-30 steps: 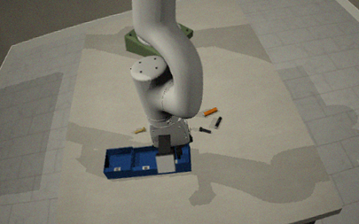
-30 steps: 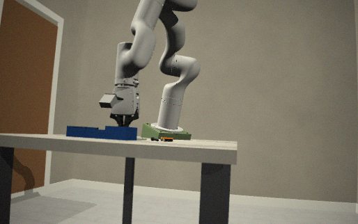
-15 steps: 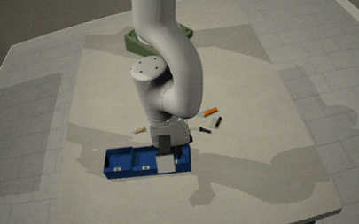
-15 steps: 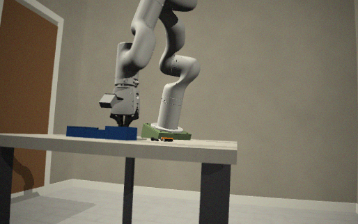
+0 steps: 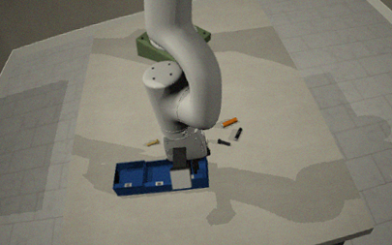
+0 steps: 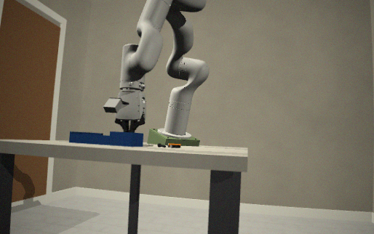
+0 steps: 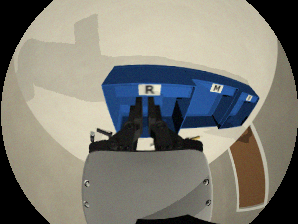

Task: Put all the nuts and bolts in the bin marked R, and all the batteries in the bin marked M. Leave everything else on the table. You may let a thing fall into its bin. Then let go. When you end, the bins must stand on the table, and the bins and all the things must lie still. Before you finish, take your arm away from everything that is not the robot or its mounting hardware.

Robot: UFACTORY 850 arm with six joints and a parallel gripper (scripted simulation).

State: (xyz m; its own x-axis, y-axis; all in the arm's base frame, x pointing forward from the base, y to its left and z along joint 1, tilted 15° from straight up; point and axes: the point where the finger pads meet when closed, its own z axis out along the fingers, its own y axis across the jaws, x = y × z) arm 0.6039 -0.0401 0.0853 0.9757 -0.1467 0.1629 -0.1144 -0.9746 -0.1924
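The orange battery lies 14 cm behind my hand, 13 cm to the left of it and 3 cm below it. Round my hand: black bolt: 8 cm behind, 9 cm to the left, 3 cm below; blue bin: 1 cm behind, 9 cm to the right, 1 cm below; domino: 14 cm behind, 2 cm to the right, 3 cm below.
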